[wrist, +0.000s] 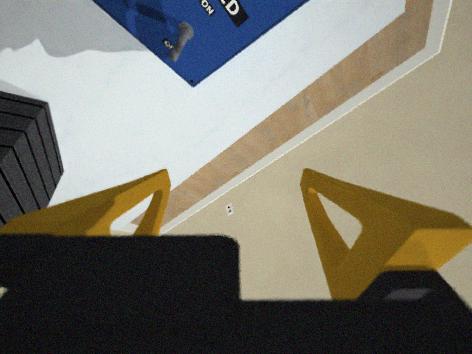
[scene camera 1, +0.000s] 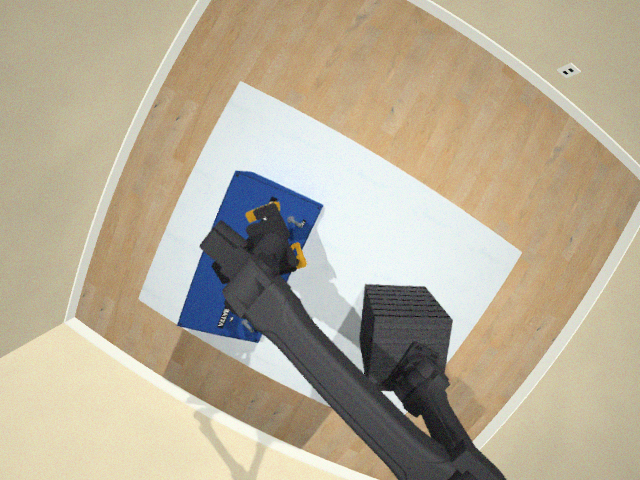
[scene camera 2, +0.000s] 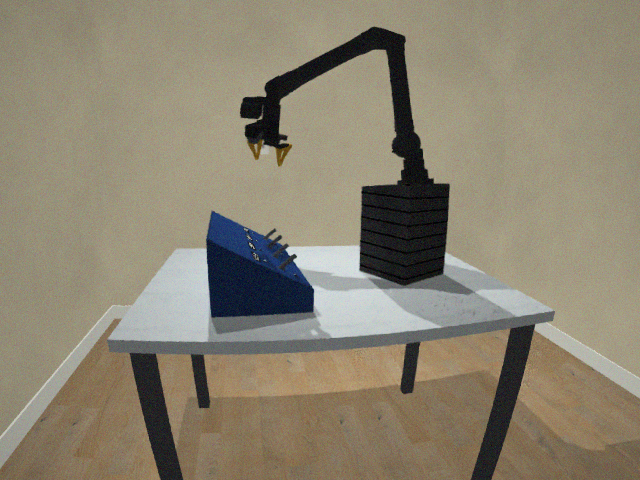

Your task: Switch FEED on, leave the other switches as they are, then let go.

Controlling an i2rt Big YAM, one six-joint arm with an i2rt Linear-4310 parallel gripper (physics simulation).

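Places are measured from the arm's base along level axes (x left, y back, z up), in millimetres.
Pixels of known places: gripper, fingertip midpoint: (wrist: 235, 176) (scene camera 1: 286, 223) (scene camera 2: 268, 162); arm's base, origin of the base link: (scene camera 1: 414, 365) (scene camera 2: 415, 184).
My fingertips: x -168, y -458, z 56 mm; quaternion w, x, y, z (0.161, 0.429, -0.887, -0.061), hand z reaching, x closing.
Note:
For each thing: its top centre in the pictures, then the offset to it from my fingertips. "spot": a spot on its surface instead. Level surfaces: height alone.
- FEED label, surface spot: (wrist: 232, 10) spot: dx +13, dy -73, dz -223 mm
- VALVE label, middle of its top: (scene camera 1: 223, 318) dx +394, dy -44, dz -218 mm
- white table, its level: dz -351 mm
A blue sloped switch panel (scene camera 1: 199, 294) (scene camera 2: 248, 291) (wrist: 250, 37) stands on the table. The FEED label (wrist: 232, 10) is partly cut off at the top of the wrist view. Its grey lever (scene camera 1: 297, 222) (scene camera 2: 271, 233) (wrist: 181, 42) leans toward the OFF marking at the panel's low edge. The VALVE label (scene camera 1: 223, 317) and its lever (scene camera 1: 247, 325) (scene camera 2: 288, 261) are at the other end. The arm hides the middle switches in scene camera 1. My gripper (scene camera 1: 280, 234) (scene camera 2: 268, 161) (wrist: 235, 176) is open and empty, high above the panel, touching no lever.
The dark ribbed pedestal (scene camera 1: 405, 335) (scene camera 2: 403, 232) (wrist: 22, 150) carries the arm and stands to the right of the panel on the white table (scene camera 1: 423, 222) (scene camera 2: 170, 330) (wrist: 115, 115). The arm reaches across above the table toward the panel.

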